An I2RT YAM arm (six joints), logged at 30 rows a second.
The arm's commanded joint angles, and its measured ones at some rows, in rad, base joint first. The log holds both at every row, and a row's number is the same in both.
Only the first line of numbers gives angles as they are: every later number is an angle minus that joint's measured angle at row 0.
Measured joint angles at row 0:
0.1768 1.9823 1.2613 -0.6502 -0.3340 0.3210
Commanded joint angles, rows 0 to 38:
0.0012 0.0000 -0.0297 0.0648 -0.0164 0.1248
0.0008 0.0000 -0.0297 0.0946 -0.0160 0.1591
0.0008 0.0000 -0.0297 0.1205 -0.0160 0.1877
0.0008 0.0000 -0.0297 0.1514 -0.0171 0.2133
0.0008 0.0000 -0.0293 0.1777 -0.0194 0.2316
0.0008 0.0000 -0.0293 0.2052 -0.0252 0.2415
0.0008 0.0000 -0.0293 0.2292 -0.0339 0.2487
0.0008 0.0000 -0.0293 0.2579 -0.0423 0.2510
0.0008 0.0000 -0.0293 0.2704 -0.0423 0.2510
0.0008 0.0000 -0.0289 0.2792 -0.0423 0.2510
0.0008 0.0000 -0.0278 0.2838 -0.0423 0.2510
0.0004 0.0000 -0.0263 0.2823 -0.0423 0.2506
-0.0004 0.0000 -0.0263 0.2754 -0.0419 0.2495
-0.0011 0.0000 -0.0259 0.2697 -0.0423 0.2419
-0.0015 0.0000 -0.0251 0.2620 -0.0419 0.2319
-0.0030 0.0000 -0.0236 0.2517 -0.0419 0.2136
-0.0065 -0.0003 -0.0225 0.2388 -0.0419 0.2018
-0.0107 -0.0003 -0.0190 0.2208 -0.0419 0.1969
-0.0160 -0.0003 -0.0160 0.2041 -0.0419 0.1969
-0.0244 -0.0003 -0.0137 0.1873 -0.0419 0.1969
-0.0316 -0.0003 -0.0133 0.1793 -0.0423 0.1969
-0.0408 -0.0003 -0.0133 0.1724 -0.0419 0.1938
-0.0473 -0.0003 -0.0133 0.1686 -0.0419 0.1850
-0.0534 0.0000 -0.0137 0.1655 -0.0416 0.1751
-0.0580 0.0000 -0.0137 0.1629 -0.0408 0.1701
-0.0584 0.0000 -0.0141 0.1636 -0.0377 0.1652
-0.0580 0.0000 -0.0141 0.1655 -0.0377 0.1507
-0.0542 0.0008 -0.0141 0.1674 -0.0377 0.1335
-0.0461 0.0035 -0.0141 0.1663 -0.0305 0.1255
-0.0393 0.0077 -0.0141 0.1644 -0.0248 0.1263
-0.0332 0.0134 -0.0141 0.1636 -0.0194 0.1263
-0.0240 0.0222 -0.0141 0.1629 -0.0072 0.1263
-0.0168 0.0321 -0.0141 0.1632 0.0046 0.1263
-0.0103 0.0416 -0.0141 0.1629 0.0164 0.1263
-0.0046 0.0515 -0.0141 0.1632 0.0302 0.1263
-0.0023 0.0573 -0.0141 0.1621 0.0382 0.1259
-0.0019 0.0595 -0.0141 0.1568 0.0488 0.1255
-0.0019 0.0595 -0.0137 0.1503 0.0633 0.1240
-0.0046 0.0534 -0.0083 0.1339 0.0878 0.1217
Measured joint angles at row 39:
-0.0057 0.0161 -0.0087 0.1694 -0.0194 0.1393
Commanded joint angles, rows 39 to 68:
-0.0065 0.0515 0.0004 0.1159 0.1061 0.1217
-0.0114 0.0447 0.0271 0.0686 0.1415 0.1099
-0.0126 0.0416 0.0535 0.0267 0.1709 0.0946
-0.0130 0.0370 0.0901 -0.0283 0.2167 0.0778
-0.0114 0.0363 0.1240 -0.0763 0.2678 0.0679
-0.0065 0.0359 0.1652 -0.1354 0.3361 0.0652
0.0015 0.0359 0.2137 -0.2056 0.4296 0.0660
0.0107 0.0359 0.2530 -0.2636 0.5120 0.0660
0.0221 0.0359 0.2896 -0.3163 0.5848 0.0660
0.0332 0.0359 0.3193 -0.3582 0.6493 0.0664
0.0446 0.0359 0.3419 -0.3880 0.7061 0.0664
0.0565 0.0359 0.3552 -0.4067 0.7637 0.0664
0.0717 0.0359 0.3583 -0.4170 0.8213 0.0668
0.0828 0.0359 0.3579 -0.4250 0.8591 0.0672
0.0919 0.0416 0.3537 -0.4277 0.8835 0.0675
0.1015 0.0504 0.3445 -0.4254 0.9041 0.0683
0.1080 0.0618 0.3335 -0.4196 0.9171 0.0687
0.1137 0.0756 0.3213 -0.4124 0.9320 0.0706
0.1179 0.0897 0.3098 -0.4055 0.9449 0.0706
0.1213 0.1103 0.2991 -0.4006 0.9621 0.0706
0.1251 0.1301 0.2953 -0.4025 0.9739 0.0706
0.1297 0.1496 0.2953 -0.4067 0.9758 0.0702
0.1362 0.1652 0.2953 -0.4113 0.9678 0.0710
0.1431 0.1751 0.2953 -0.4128 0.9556 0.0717
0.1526 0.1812 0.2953 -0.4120 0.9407 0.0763
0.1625 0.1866 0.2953 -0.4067 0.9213 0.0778
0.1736 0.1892 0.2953 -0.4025 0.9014 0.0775
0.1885 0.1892 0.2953 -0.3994 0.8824 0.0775
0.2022 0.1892 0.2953 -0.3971 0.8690 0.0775
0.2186 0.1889 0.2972 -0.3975 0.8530 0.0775
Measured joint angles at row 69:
0.1614 0.1954 0.2934 -0.4010 0.8904 0.0759
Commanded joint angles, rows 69 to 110:
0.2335 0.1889 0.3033 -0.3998 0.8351 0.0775
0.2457 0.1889 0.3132 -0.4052 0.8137 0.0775
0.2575 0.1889 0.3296 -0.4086 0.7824 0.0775
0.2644 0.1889 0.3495 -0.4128 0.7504 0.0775
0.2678 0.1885 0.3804 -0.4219 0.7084 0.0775
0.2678 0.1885 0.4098 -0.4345 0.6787 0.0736
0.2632 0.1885 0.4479 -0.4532 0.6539 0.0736
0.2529 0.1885 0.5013 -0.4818 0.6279 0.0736
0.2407 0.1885 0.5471 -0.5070 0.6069 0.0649
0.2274 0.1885 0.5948 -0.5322 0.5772 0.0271
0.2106 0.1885 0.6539 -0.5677 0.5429 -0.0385
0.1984 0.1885 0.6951 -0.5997 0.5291 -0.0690
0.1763 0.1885 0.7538 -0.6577 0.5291 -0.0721
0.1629 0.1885 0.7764 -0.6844 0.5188 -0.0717
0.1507 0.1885 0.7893 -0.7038 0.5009 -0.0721
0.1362 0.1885 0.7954 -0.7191 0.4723 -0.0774
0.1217 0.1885 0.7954 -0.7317 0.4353 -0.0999
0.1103 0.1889 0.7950 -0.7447 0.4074 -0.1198
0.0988 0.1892 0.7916 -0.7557 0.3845 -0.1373
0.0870 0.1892 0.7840 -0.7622 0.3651 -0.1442
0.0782 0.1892 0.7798 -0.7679 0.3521 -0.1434
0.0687 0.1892 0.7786 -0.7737 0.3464 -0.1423
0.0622 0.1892 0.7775 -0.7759 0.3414 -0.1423
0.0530 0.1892 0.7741 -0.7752 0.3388 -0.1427
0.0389 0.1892 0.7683 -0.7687 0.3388 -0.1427
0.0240 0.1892 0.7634 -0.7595 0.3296 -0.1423
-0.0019 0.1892 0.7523 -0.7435 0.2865 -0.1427
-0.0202 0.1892 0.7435 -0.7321 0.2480 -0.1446
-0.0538 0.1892 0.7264 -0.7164 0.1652 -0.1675
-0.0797 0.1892 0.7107 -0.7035 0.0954 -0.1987
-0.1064 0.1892 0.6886 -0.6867 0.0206 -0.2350
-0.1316 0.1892 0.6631 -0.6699 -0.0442 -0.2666
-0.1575 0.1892 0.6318 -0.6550 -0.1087 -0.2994
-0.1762 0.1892 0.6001 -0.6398 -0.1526 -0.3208
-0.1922 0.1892 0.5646 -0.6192 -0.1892 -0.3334
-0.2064 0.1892 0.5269 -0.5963 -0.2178 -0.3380
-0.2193 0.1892 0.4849 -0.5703 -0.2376 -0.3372
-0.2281 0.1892 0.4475 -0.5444 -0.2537 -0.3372
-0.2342 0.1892 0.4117 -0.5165 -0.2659 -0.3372
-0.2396 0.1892 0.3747 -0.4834 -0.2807 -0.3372
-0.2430 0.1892 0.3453 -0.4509 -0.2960 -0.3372
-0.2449 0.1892 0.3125 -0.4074 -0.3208 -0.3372
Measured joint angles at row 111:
-0.2487 0.1934 0.3884 -0.4612 -0.1739 -0.2983
